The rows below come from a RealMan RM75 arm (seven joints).
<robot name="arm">
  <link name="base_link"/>
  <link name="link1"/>
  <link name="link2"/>
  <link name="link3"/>
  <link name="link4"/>
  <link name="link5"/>
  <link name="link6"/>
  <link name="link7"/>
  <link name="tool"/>
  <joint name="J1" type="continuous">
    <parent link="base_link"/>
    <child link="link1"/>
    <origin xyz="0 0 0.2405"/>
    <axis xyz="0 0 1"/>
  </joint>
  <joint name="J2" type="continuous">
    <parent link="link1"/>
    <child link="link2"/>
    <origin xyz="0 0 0"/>
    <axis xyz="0 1 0"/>
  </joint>
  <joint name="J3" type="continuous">
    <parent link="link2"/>
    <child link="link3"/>
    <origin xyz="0 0 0.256"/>
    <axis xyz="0 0 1"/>
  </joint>
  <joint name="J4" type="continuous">
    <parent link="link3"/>
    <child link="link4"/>
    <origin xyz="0 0 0"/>
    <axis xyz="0 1 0"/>
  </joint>
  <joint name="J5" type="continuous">
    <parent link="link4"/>
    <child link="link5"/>
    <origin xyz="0 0 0.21"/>
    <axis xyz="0 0 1"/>
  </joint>
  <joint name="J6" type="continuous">
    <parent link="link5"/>
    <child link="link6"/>
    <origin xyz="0 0 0"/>
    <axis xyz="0 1 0"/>
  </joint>
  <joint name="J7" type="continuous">
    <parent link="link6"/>
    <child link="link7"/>
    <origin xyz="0 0 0.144"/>
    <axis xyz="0 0 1"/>
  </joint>
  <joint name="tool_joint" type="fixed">
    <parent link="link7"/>
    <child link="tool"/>
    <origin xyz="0 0 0"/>
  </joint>
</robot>
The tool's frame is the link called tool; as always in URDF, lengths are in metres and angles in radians. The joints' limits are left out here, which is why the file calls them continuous.
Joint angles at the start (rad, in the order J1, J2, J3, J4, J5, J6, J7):
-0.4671 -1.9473 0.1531 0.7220 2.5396 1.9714 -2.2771
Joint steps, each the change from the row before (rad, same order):
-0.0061 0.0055 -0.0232 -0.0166 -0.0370 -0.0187 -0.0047
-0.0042 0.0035 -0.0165 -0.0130 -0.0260 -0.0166 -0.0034
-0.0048 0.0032 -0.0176 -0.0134 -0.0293 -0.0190 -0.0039
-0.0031 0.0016 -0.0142 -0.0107 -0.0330 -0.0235 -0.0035
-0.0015 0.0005 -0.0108 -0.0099 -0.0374 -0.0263 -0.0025
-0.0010 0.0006 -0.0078 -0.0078 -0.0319 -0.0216 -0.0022
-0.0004 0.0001 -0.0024 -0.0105 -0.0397 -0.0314 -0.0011
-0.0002 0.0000 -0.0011 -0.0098 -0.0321 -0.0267 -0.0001
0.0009 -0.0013 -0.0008 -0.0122 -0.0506 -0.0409 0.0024
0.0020 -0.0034 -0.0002 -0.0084 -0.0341 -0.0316 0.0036
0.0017 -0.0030 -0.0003 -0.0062 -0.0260 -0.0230 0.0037
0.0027 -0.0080 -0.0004 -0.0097 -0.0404 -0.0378 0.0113
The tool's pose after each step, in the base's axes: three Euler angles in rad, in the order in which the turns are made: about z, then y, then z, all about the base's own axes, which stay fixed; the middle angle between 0 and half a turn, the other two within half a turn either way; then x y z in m. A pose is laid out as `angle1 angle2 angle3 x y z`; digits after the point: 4 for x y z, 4 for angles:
2.4137 2.6603 0.8105 -0.3346 0.2630 0.0879
2.4396 2.6193 0.8390 -0.3337 0.2680 0.0900
2.4643 2.5735 0.8670 -0.3327 0.2737 0.0923
2.4927 2.5265 0.8994 -0.3321 0.2794 0.0948
2.5199 2.4774 0.9309 -0.3318 0.2851 0.0974
2.5391 2.4365 0.9542 -0.3315 0.2897 0.0999
2.5621 2.3911 0.9828 -0.3317 0.2954 0.1022
2.5776 2.3544 1.0045 -0.3320 0.2999 0.1039
2.6013 2.2971 1.0372 -0.3328 0.3063 0.1069
2.6159 2.2576 1.0621 -0.3341 0.3101 0.1080
2.6251 2.2275 1.0793 -0.3351 0.3127 0.1088
2.6398 2.1804 1.1055 -0.3366 0.3165 0.1087

